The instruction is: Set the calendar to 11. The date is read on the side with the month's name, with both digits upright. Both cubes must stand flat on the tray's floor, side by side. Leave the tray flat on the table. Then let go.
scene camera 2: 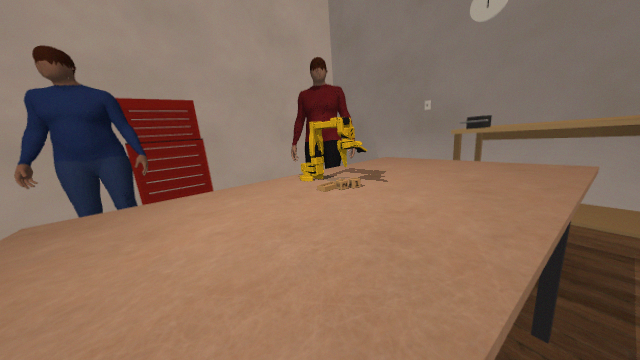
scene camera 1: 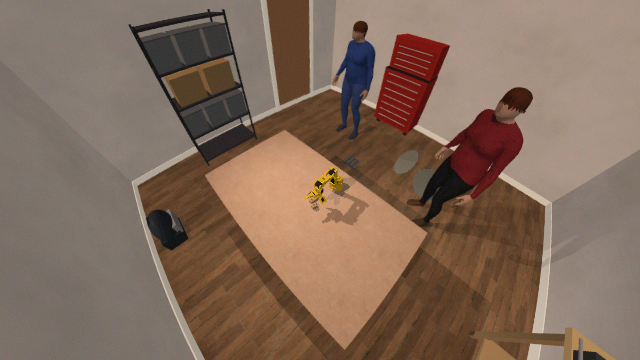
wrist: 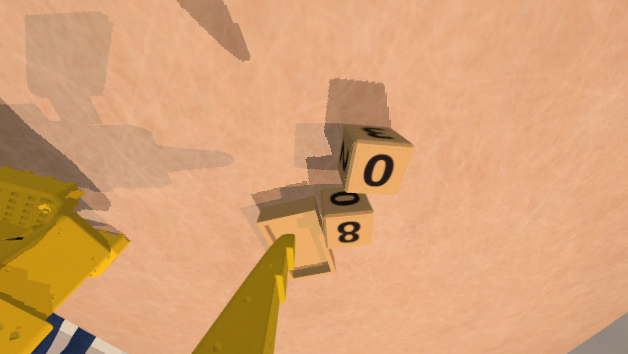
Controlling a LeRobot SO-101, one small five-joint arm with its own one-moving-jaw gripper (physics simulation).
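Note:
The tray lies on the table with its hollow up; the month's name cannot be read. One cube, with 8 on top and 0 on a side, lies outside the tray, close against its long side. The other cube, with 0 on top and 3 and 2 on visible sides, lies on the table beyond it, outside the tray. Their markings are too small to read surely in scene camera 2. My gripper is open and empty above them; one jaw overlaps the tray in the wrist view.
The arm stands by one long edge of the table. Shadows of the arm fall on the tabletop. A person in red and a person in blue stand beyond the table, near a red tool chest.

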